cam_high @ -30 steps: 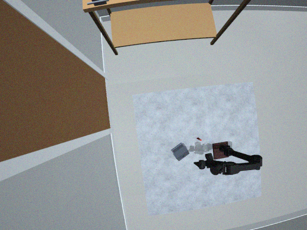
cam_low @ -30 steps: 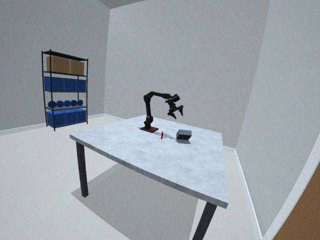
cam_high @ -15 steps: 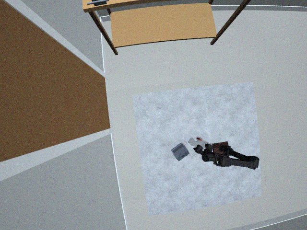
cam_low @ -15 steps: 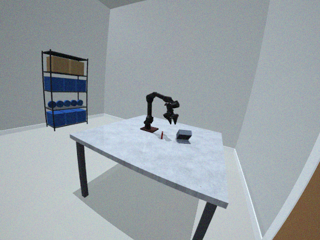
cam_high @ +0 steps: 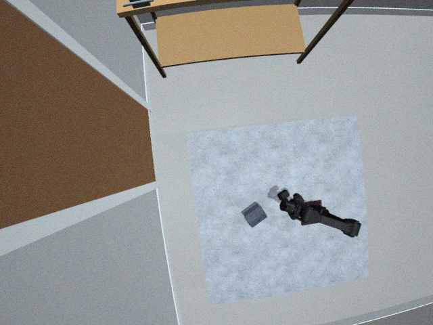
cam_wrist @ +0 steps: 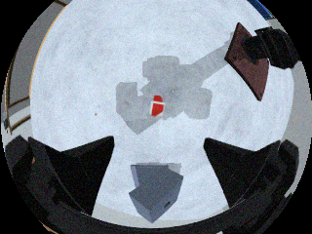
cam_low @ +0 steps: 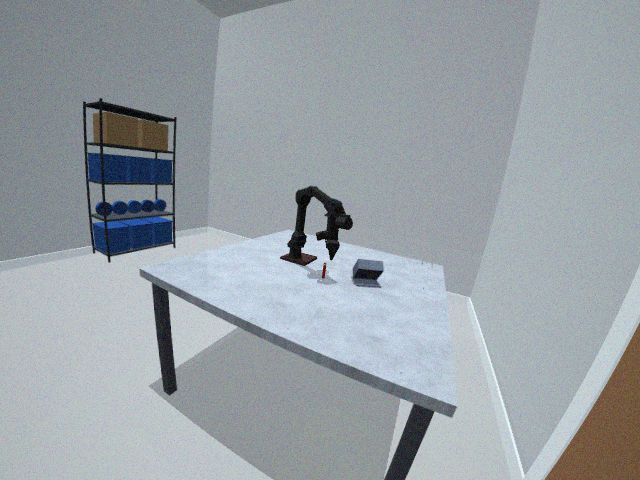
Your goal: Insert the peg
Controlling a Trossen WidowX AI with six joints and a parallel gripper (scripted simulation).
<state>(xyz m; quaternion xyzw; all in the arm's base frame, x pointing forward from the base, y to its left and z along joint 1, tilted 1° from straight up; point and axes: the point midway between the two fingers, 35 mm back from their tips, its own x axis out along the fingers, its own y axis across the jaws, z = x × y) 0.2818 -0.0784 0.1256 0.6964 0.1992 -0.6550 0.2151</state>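
My gripper tip is now 2 cm past the red peg, 2 cm to the left of it and 5 cm above it. The rest, counted from my gripper tip: grey sloped panel: 16 cm ahead, 12 cm to the left, 4 cm below.
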